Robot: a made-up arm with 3 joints. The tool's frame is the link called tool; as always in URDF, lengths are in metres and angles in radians. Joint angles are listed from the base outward.
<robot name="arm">
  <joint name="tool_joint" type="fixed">
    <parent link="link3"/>
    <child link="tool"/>
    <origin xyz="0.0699 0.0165 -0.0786" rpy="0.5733 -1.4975 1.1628"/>
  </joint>
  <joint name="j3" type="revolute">
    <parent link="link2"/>
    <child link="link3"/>
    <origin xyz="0.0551 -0.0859 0.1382" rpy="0 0 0"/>
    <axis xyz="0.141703 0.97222 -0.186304"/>
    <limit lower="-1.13" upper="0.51"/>
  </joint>
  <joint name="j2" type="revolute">
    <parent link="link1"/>
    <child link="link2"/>
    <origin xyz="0.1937 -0.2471 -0.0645" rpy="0 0 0"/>
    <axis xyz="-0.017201 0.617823 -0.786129"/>
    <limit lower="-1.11" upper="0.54"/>
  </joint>
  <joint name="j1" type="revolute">
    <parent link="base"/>
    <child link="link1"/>
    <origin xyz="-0.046 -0.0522 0.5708" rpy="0 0 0"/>
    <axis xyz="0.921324 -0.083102 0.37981"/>
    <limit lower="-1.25" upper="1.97"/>
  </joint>
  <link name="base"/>
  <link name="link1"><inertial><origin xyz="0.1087 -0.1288 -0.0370"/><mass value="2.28"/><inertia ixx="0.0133" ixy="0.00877" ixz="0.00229" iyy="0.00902" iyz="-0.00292" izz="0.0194"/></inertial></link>
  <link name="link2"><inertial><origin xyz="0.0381 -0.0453 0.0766"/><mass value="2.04"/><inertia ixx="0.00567" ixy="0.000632" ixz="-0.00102" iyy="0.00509" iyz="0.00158" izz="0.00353"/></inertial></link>
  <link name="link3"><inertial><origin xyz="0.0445 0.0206 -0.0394"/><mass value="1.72"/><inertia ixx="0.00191" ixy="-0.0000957" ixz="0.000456" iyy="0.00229" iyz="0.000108" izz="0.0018"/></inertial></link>
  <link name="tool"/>
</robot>
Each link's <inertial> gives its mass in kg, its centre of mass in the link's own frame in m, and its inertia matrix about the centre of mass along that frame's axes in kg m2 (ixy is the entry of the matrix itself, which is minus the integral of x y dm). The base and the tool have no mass. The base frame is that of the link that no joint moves.
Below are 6 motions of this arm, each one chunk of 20 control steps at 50 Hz.
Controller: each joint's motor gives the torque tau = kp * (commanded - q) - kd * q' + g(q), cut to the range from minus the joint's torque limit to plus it. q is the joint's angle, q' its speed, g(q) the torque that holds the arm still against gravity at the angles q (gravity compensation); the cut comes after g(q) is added. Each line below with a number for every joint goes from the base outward.
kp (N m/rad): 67 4.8 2.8
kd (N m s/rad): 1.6 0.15 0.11
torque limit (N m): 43 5.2 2.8
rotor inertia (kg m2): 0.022 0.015 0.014
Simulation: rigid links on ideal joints. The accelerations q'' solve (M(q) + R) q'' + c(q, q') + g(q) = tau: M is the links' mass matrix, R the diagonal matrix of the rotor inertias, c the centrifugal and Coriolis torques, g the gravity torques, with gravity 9.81 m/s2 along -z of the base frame. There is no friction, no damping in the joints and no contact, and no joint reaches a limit. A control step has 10 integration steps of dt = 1/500 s. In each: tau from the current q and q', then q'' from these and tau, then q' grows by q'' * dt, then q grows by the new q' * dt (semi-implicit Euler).
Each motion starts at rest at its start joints. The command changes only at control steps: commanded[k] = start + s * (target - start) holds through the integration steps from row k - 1 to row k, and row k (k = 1, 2, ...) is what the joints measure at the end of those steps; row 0 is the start. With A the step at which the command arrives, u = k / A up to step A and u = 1 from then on. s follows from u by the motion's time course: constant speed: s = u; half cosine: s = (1 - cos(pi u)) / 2; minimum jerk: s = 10 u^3 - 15 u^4 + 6 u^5; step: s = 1 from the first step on.
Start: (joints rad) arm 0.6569 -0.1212 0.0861
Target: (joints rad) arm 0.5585 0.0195 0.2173
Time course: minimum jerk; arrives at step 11
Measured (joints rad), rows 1 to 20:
1: 0.6569 -0.1212 0.0861
2: 0.6566 -0.1208 0.0864
3: 0.6558 -0.1195 0.0872
4: 0.6536 -0.1161 0.0894
5: 0.6493 -0.1096 0.0938
6: 0.6423 -0.0989 0.1010
7: 0.6321 -0.0835 0.1115
8: 0.6188 -0.0634 0.1253
9: 0.6030 -0.0394 0.1420
10: 0.5858 -0.0131 0.1607
11: 0.5684 0.0134 0.1803
12: 0.5520 0.0382 0.1998
13: 0.5376 0.0594 0.2183
14: 0.5260 0.0759 0.2351
15: 0.5176 0.0867 0.2496
16: 0.5128 0.0914 0.2613
17: 0.5114 0.0904 0.2700
18: 0.5133 0.0841 0.2754
19: 0.5180 0.0736 0.2776
20: 0.5251 0.0601 0.2765

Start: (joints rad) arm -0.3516 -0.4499 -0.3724
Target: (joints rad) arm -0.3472 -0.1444 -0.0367
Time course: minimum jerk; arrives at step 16
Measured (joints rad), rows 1 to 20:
1: -0.3516 -0.4499 -0.3724
2: -0.3516 -0.4498 -0.3722
3: -0.3517 -0.4492 -0.3716
4: -0.3519 -0.4478 -0.3699
5: -0.3522 -0.4448 -0.3665
6: -0.3528 -0.4394 -0.3603
7: -0.3537 -0.4307 -0.3505
8: -0.3549 -0.4180 -0.3364
9: -0.3562 -0.4007 -0.3173
10: -0.3576 -0.3784 -0.2931
11: -0.3589 -0.3510 -0.2640
12: -0.3598 -0.3188 -0.2305
13: -0.3602 -0.2827 -0.1938
14: -0.3598 -0.2437 -0.1551
15: -0.3586 -0.2033 -0.1158
16: -0.3565 -0.1629 -0.0775
17: -0.3535 -0.1243 -0.0415
18: -0.3498 -0.0890 -0.0088
19: -0.3457 -0.0581 0.0197
20: -0.3415 -0.0327 0.0435

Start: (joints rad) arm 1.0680 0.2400 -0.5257
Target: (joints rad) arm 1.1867 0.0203 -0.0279
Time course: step
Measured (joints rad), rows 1 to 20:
1: 1.0720 0.2298 -0.5112
2: 1.0826 0.2031 -0.4731
3: 1.0991 0.1641 -0.4165
4: 1.1199 0.1171 -0.3464
5: 1.1438 0.0669 -0.2682
6: 1.1689 0.0179 -0.1868
7: 1.1934 -0.0255 -0.1066
8: 1.2155 -0.0602 -0.0314
9: 1.2339 -0.0837 0.0359
10: 1.2474 -0.0948 0.0926
11: 1.2554 -0.0933 0.1372
12: 1.2580 -0.0805 0.1688
13: 1.2555 -0.0581 0.1870
14: 1.2486 -0.0289 0.1925
15: 1.2385 0.0042 0.1863
16: 1.2261 0.0382 0.1701
17: 1.2126 0.0704 0.1460
18: 1.1990 0.0985 0.1163
19: 1.1862 0.1208 0.0830
20: 1.1749 0.1360 0.0485

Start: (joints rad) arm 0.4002 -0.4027 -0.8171
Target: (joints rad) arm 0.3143 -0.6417 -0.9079
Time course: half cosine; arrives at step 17
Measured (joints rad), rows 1 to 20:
1: 0.4002 -0.4027 -0.8171
2: 0.4000 -0.4029 -0.8170
3: 0.3996 -0.4033 -0.8168
4: 0.3986 -0.4042 -0.8163
5: 0.3968 -0.4060 -0.8156
6: 0.3940 -0.4091 -0.8146
7: 0.3901 -0.4137 -0.8135
8: 0.3849 -0.4205 -0.8124
9: 0.3783 -0.4296 -0.8117
10: 0.3706 -0.4416 -0.8117
11: 0.3617 -0.4566 -0.8128
12: 0.3521 -0.4747 -0.8155
13: 0.3419 -0.4959 -0.8201
14: 0.3317 -0.5200 -0.8271
15: 0.3218 -0.5467 -0.8365
16: 0.3126 -0.5754 -0.8486
17: 0.3047 -0.6053 -0.8632
18: 0.2984 -0.6356 -0.8800
19: 0.2938 -0.6654 -0.8985
20: 0.2910 -0.6935 -0.9180

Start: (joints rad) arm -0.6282 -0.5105 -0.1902
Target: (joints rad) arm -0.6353 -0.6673 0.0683
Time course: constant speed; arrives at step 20
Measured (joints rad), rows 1 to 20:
1: -0.6282 -0.5108 -0.1897
2: -0.6282 -0.5117 -0.1881
3: -0.6283 -0.5136 -0.1848
4: -0.6284 -0.5168 -0.1793
5: -0.6286 -0.5214 -0.1715
6: -0.6289 -0.5275 -0.1613
7: -0.6292 -0.5350 -0.1488
8: -0.6295 -0.5437 -0.1344
9: -0.6300 -0.5536 -0.1183
10: -0.6304 -0.5644 -0.1009
11: -0.6309 -0.5758 -0.0827
12: -0.6315 -0.5877 -0.0641
13: -0.6320 -0.5996 -0.0456
14: -0.6326 -0.6114 -0.0274
15: -0.6332 -0.6229 -0.0098
16: -0.6338 -0.6339 0.0069
17: -0.6344 -0.6443 0.0225
18: -0.6349 -0.6540 0.0372
19: -0.6354 -0.6629 0.0507
20: -0.6359 -0.6712 0.0633

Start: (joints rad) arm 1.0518 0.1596 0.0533
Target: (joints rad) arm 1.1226 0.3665 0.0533
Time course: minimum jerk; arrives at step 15
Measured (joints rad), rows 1 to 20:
1: 1.0518 0.1596 0.0533
2: 1.0519 0.1597 0.0533
3: 1.0521 0.1602 0.0531
4: 1.0526 0.1613 0.0526
5: 1.0537 0.1637 0.0518
6: 1.0557 0.1680 0.0503
7: 1.0588 0.1749 0.0480
8: 1.0633 0.1849 0.0450
9: 1.0692 0.1986 0.0412
10: 1.0767 0.2160 0.0368
11: 1.0854 0.2372 0.0322
12: 1.0952 0.2617 0.0278
13: 1.1055 0.2887 0.0240
14: 1.1160 0.3173 0.0214
15: 1.1261 0.3463 0.0204
16: 1.1352 0.3743 0.0214
17: 1.1431 0.4002 0.0247
18: 1.1493 0.4230 0.0301
19: 1.1538 0.4419 0.0375
20: 1.1563 0.4562 0.0466

